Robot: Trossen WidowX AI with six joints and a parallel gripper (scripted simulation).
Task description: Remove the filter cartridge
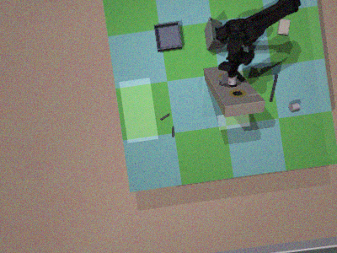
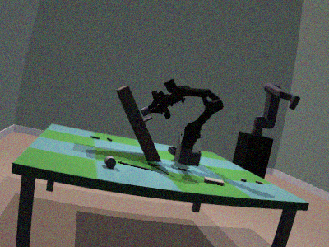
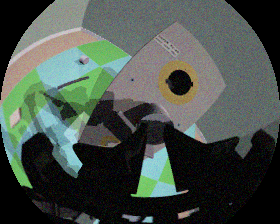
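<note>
My gripper tip is 10 mm short of the round filter cartridge and 10 mm above it. From my gripper tip the other things lie so: pale block 420 mm to the left, 320 mm behind, 250 mm below.
</note>
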